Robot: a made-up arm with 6 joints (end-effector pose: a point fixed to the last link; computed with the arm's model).
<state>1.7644 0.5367 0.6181 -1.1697 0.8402 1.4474</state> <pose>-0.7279 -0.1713 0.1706 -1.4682 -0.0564 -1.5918</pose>
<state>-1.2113 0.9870 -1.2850 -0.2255 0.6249 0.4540</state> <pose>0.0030 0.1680 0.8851 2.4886 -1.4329 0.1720</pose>
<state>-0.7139 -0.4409 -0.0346 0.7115 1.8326 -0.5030</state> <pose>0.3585 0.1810 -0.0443 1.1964 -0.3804 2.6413</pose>
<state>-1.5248 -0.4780 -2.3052 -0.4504 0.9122 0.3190</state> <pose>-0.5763 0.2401 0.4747 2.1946 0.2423 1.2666</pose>
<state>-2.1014 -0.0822 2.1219 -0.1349 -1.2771 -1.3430</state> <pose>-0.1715 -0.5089 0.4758 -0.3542 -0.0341 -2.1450</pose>
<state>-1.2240 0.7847 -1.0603 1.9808 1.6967 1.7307</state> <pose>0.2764 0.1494 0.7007 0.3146 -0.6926 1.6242</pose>
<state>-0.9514 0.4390 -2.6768 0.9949 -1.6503 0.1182</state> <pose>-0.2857 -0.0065 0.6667 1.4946 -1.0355 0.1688</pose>
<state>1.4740 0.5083 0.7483 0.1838 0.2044 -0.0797</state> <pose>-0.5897 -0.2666 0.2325 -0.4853 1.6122 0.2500</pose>
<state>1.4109 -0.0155 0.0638 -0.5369 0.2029 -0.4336</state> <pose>-0.5770 0.1572 0.0476 0.0418 1.2672 -0.0159</pose>
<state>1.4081 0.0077 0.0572 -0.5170 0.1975 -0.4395</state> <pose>-0.5732 0.1571 0.0437 0.0467 1.2680 -0.0207</pose>
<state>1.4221 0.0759 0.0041 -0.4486 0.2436 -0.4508</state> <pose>-0.5633 0.1731 0.0396 0.1362 1.2424 -0.0560</pose>
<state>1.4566 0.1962 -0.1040 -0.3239 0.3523 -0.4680</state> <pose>-0.5422 0.2048 0.0273 0.3145 1.1522 -0.1308</pose>
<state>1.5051 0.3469 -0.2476 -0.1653 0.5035 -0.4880</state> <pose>-0.5077 0.2381 -0.0024 0.5197 0.9680 -0.2259</pose>
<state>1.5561 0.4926 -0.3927 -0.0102 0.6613 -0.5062</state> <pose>-0.4659 0.2569 -0.0447 0.6806 0.7226 -0.3006</pose>
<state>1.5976 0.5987 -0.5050 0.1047 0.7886 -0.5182</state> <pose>-0.4300 0.2603 -0.0819 0.7733 0.5038 -0.3357</pose>
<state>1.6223 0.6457 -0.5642 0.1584 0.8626 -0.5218</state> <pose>-0.4108 0.2607 -0.1001 0.8153 0.3823 -0.3487</pose>
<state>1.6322 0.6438 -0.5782 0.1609 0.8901 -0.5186</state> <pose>-0.4075 0.2656 -0.1006 0.8312 0.3543 -0.3595</pose>
